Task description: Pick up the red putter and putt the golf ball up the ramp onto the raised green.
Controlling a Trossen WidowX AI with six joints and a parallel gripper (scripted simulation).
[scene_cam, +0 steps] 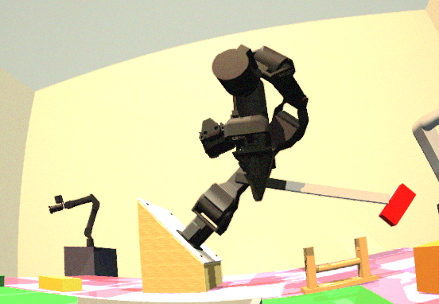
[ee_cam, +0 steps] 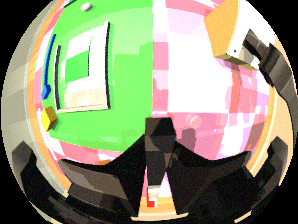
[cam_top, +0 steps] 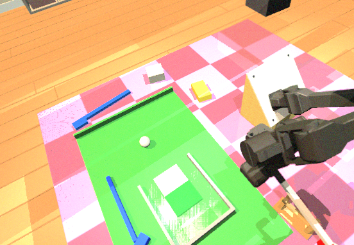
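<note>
Now: the putter 11 cm to the left of my gripper tip, 1 cm below it and 1 cm behind it. Round my gripper tip: white golf ball: 37 cm to the right, 25 cm ahead, 14 cm below; wooden stand: 12 cm below, 11 cm to the left, 4 cm behind; green mat: 25 cm ahead, 22 cm to the right, 16 cm below.
</note>
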